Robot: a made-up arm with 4 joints.
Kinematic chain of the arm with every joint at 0, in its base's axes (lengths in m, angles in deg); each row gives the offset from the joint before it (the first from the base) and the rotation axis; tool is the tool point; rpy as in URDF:
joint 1: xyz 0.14 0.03 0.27 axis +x
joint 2: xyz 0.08 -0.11 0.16 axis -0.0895 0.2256 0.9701
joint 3: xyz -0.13 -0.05 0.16 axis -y
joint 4: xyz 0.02 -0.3 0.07 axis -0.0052 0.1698 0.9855
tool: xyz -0.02 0.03 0 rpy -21.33 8.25 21.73
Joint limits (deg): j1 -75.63..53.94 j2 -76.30..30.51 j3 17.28..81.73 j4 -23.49..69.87
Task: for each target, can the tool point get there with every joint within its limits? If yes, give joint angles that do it. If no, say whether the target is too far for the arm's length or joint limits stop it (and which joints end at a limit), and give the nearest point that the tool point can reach.
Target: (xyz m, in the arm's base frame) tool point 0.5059 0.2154 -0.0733
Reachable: no: joint limits stop it (at a limit: joint 1, joint 2, joint 3) | nearest point -0.1722 0.2410 0.3175 | short by 0.783 m
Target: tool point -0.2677 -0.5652 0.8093
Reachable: no: too far | nearest point -0.0661 -0.3711 0.6334 | short by 0.331 m
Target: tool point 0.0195 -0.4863 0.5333
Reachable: yes | joints 12.72 -2.69 32.71 46.77
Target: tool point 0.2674 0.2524 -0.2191
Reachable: no: joint limits stop it (at a limit: joint 1, joint 2, joint 3) | nearest point -0.1728 0.2384 0.3169 | short by 0.694 m
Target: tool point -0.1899 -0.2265 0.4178
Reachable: yes | joints 38.57 -62.08 38.37 9.36
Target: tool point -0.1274 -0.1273 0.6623
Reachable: yes | joints -20.89 -31.79 63.88 -13.92
